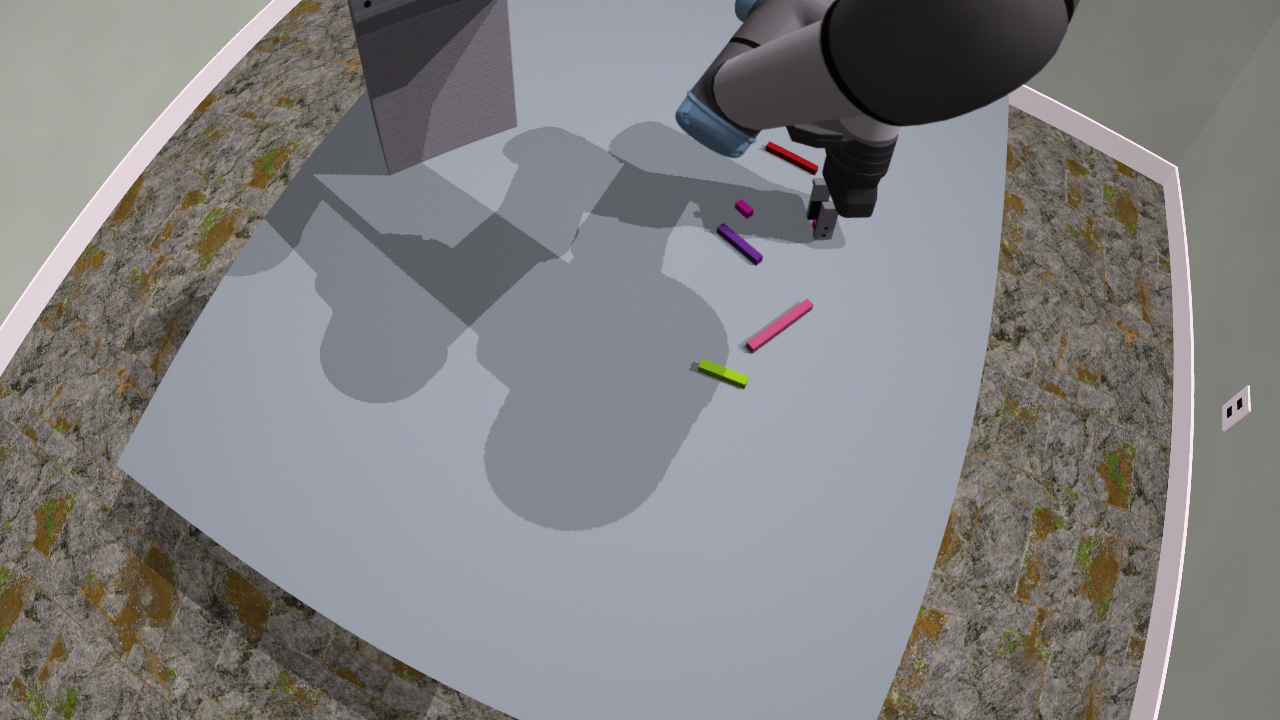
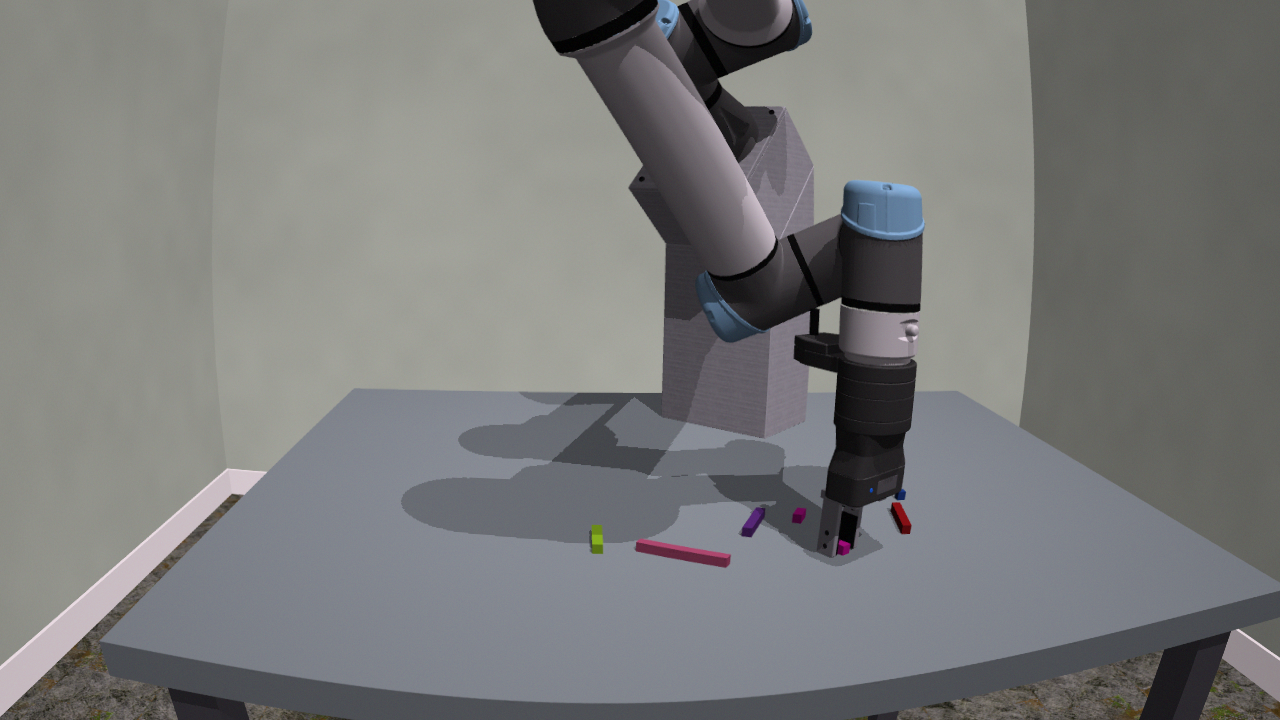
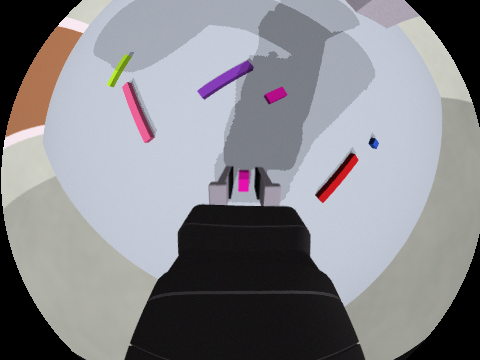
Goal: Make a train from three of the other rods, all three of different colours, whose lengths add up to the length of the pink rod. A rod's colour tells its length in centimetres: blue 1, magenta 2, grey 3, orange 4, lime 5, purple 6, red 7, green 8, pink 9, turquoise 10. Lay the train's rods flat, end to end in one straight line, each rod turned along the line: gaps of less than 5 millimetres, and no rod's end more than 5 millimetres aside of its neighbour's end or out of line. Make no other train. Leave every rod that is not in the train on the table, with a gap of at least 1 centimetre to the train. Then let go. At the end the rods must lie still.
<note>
I see my gripper, a lime rod and a pink rod.
My gripper also shows in image 1 and in image 3.
</note>
